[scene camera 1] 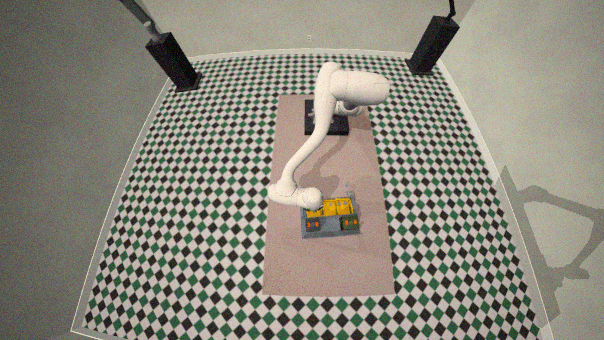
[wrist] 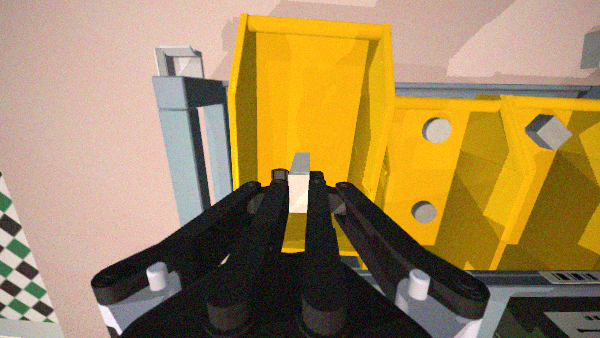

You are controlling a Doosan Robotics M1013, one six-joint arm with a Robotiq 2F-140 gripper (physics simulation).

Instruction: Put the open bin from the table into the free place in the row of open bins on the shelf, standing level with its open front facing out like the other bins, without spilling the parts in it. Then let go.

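Frame: origin at the arm's base, x ahead, y left, z up, level; metres.
Seen in the pictures: gripper, fingertip midpoint: (scene camera 1: 313,211) (wrist: 302,166).
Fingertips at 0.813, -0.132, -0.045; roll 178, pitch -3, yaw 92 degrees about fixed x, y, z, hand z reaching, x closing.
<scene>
Pixels of each thing's middle, then the offset from my fingertips to it, as dx, dy, dz. "spot": a spot on its surface instead. Level surfaces: height alone.
- yellow open bin at a spot on its surface: (wrist: 310,90) spot: -0.074, +0.004, +0.004
- pale bracket at a spot on its surface: (wrist: 180,62) spot: -0.090, -0.092, +0.042
- grey block at a spot on its surface: (wrist: 591,50) spot: -0.118, +0.257, -0.005
- pinkish table at its surface level: dz -0.013
The yellow open bin (scene camera 1: 314,213) (wrist: 310,90) is at the left end of the row, beside the left post of the blue-grey shelf (scene camera 1: 330,234) (wrist: 178,150). In the wrist view it looks larger than its neighbours, and its far rolled edge reaches past the shelf's back rail, so it seems raised or tilted. No parts show in its visible area; the fingers hide its near end. My gripper (wrist: 302,166) is shut on the bin's near end; the exact contact is hidden. Neighbouring yellow bins (wrist: 425,170) (wrist: 545,200) hold grey parts.
Two dark green boxes with orange marks (scene camera 1: 312,224) (scene camera 1: 349,223) stand in front, below the bin row. A pale bracket (wrist: 180,62) is behind the left post. A grey block (wrist: 591,50) lies behind the shelf. The pinkish table (scene camera 1: 325,267) lies around the shelf.
</scene>
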